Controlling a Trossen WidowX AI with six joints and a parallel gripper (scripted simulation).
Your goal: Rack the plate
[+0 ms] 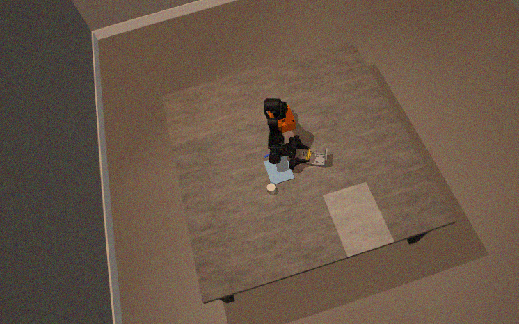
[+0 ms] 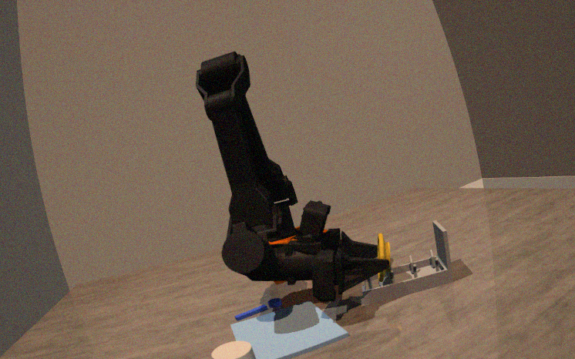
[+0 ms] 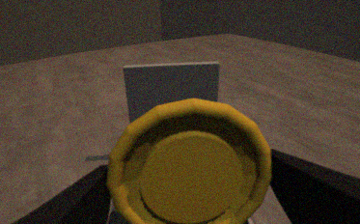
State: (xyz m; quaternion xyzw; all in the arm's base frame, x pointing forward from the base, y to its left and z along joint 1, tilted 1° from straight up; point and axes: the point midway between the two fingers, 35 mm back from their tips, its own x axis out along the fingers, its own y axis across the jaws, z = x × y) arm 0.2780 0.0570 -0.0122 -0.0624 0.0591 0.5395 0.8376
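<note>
My gripper tip is 10 mm to the left of the yellow plate. From my gripper tip the other things lie so: grey dish rack (30 mm below, 20 mm to the left, 10 mm ahead); blue spoon (190 mm to the right, 100 mm behind, 50 mm below); light blue mat (180 mm to the right, 50 mm below, 10 mm ahead).
</note>
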